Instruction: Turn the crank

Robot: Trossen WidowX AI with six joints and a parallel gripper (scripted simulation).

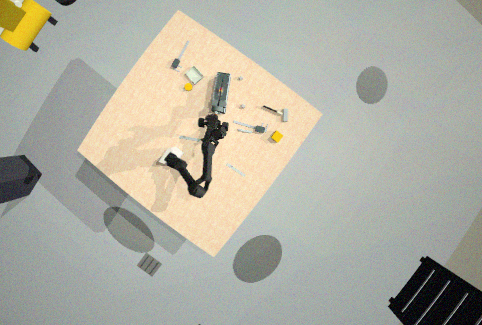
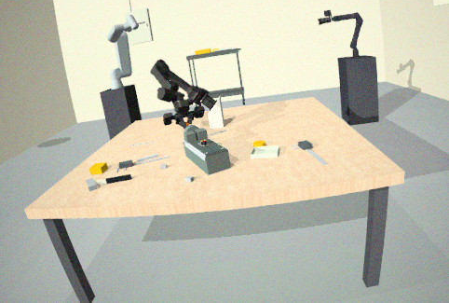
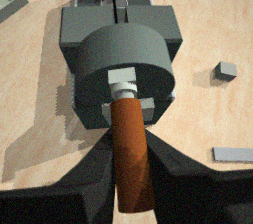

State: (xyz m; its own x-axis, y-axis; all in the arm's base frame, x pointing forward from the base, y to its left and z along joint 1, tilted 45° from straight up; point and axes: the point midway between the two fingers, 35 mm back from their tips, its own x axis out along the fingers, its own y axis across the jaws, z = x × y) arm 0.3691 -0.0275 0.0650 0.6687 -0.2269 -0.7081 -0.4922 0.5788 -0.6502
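Now: the crank 1 cm above my gripper tip. Round my gripper tip: red pointer (16 cm ahead, 9 cm to the left, 1 cm below); brown crank handle (1 cm behind, 1 cm to the right, 3 cm above); yellow disc (3 cm ahead, 29 cm to the left, 8 cm below).
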